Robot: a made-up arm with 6 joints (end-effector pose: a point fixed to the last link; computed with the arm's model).
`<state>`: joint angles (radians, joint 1 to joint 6).
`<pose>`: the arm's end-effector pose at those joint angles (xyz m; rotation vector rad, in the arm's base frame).
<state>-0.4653 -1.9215 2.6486 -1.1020 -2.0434 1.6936</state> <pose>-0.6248 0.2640 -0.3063 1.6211 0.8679 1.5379</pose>
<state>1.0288 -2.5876 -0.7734 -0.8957 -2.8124 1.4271</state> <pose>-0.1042 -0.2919 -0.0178 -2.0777 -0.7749 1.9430</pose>
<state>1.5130 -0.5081 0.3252 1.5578 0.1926 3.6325</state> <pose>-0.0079 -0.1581 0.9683 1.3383 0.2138 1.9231</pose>
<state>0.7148 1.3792 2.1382 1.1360 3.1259 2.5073</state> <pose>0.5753 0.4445 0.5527 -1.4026 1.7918 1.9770</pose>
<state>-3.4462 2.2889 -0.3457 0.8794 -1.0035 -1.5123</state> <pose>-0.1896 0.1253 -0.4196 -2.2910 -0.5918 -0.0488</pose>
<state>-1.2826 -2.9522 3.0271 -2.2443 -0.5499 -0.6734</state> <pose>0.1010 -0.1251 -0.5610 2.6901 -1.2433 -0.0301</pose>
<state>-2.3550 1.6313 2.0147 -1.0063 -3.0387 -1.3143</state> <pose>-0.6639 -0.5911 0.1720 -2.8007 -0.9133 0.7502</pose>
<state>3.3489 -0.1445 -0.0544 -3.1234 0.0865 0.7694</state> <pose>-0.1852 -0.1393 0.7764 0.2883 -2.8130 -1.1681</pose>
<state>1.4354 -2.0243 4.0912 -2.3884 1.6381 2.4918</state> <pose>-0.1041 -0.2332 -0.1973 -0.9915 0.8908 0.1393</pose>
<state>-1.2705 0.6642 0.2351 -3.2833 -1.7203 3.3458</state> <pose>0.2804 -0.5768 0.5235 -0.9137 -1.0506 -1.3426</pose>
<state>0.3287 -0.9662 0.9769 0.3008 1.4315 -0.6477</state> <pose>-0.5515 -0.2872 0.7700 0.0511 2.8224 -0.7729</pose>
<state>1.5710 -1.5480 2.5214 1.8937 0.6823 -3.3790</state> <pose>-0.0310 -0.6860 -0.1047 -0.5797 2.1276 -0.8076</pose>
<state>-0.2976 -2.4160 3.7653 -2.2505 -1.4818 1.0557</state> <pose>-0.0791 0.0888 -0.3688 0.9798 -0.2017 1.2304</pose>
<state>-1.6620 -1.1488 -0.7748 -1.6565 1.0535 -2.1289</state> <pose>0.0286 0.2205 0.4297 -0.6456 2.6538 -1.3638</pose>
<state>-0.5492 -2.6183 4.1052 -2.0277 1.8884 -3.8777</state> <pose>0.0334 0.0303 -0.2858 0.3129 0.8045 -1.9937</pose>
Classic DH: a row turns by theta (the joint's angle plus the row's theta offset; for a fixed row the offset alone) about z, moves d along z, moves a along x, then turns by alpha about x. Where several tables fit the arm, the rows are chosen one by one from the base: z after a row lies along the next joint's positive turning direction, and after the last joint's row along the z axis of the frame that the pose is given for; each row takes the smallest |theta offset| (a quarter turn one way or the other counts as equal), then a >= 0, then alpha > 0; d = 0 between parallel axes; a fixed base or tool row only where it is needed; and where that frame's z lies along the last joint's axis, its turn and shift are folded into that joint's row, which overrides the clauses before.
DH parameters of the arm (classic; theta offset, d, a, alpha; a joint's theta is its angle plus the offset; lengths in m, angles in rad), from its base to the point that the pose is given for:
joint 1: 0 0.1739 0 -1.5708
joint 2: -1.5708 0 0.5838 3.1416
joint 3: 0 0 0 -1.5708
joint 4: 0 -0.295 0 1.5708
joint 5: 0 0.0982 0 -1.5708
joint 6: 1.5708 0 0 1.5708
tool (fixed): -1.5708 0 0 0

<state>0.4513 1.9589 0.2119 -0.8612 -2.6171 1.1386</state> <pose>0.4017 0.1236 -0.3244 -1.2051 -1.6890 -1.2492</pose>
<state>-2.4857 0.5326 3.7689 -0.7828 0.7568 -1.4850</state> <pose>-0.0395 0.0575 0.7179 -0.9230 0.0825 1.3837</pose>
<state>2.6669 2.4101 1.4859 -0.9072 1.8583 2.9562</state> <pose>-0.4224 0.2851 -0.5426 -1.3919 -1.6632 0.1075</pose>
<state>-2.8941 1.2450 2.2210 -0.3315 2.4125 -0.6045</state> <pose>-0.7449 -0.0924 0.5872 -2.7007 -0.5723 0.4977</pose>
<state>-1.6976 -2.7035 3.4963 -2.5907 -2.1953 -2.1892</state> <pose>0.0777 -0.0523 -0.4306 -2.4948 -0.9579 -1.1263</pose>
